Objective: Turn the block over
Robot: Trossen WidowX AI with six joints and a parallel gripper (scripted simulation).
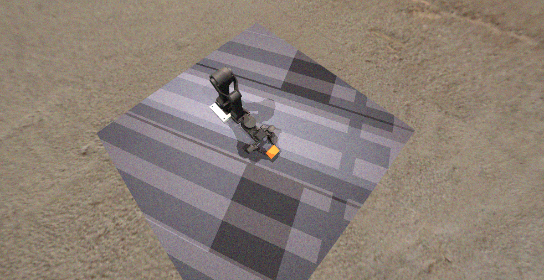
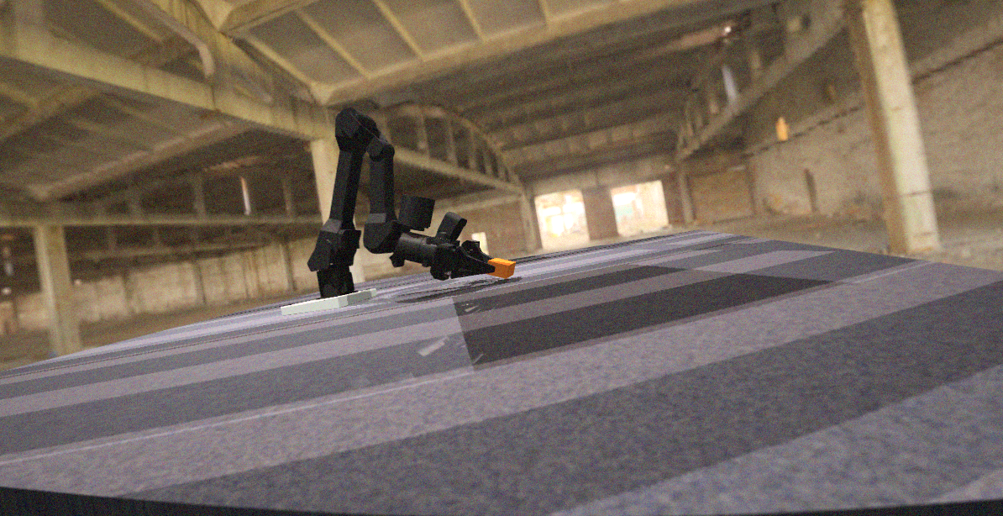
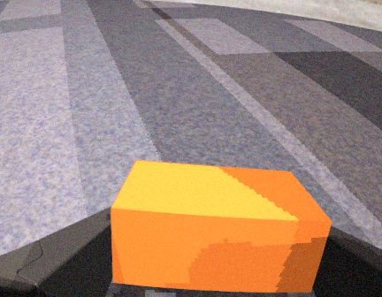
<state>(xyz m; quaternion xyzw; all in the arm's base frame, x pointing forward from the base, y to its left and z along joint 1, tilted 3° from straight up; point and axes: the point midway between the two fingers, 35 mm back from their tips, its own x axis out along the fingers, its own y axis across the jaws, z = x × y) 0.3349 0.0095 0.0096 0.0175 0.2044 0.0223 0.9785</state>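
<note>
My gripper tip is 1 cm above the block.
</note>
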